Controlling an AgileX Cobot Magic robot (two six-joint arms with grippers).
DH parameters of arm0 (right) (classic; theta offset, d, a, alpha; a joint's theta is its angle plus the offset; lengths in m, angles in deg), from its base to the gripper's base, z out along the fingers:
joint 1: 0 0.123 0 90
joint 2: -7.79 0 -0.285 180
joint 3: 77.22 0 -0.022 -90
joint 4: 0 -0.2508 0 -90
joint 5: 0 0 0.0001 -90
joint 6: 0 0.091 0 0
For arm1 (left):
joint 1: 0 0.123 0 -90
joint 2: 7.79 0 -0.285 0
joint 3: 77.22 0 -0.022 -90
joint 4: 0 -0.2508 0 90
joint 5: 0 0 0.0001 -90
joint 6: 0 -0.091 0 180
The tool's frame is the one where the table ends.
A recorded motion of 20 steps. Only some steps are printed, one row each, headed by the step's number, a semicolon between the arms.
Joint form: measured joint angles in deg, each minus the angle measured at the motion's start. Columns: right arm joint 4, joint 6, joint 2, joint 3, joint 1, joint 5; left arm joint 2, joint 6, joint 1, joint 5, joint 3, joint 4.
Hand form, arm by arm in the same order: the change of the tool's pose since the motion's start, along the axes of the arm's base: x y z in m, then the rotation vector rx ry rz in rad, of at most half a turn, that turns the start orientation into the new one. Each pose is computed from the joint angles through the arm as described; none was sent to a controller.
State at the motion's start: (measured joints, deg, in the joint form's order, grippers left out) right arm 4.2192 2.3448 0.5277 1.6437 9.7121 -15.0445; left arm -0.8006 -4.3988 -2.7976 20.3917 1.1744 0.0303
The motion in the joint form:
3: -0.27 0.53 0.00 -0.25 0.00 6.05; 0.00 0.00 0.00 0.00 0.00 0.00
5: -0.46 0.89 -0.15 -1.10 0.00 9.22; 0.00 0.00 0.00 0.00 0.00 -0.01
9: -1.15 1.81 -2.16 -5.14 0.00 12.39; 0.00 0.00 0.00 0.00 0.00 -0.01
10: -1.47 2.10 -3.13 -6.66 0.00 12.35; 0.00 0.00 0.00 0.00 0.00 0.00
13: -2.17 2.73 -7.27 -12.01 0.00 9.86; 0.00 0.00 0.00 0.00 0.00 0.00
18: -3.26 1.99 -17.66 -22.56 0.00 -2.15; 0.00 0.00 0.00 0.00 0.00 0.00
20: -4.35 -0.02 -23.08 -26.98 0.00 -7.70; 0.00 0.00 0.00 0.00 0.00 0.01
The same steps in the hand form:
3: 0.0011 0.0010 0.0110 0.0317 -0.1060 0.0065; 0.0000 0.0000 0.0000 0.0000 0.0000 0.0000
5: 0.0009 0.0013 0.0209 0.0522 -0.1709 0.0101; 0.0000 0.0000 0.0000 0.0002 0.0000 0.0000
9: 0.0004 0.0016 0.0477 0.0948 -0.2558 0.0137; 0.0000 0.0000 0.0000 0.0002 0.0000 0.0000
10: 0.0007 0.0017 0.0557 0.1068 -0.2628 0.0135; 0.0000 0.0000 0.0000 0.0000 0.0000 0.0000
13: 0.0041 0.0022 0.0789 0.1261 -0.2371 0.0103; 0.0000 0.0000 0.0000 0.0000 0.0000 0.0000
18: 0.0203 0.0048 0.1094 0.0978 -0.0324 -0.0013; 0.0000 0.0000 0.0000 0.0000 0.0000 0.0000
20: 0.0314 0.0072 0.1188 0.0633 0.0781 0.0030; 0.0000 0.0000 0.0000 -0.0002 0.0000 0.0000

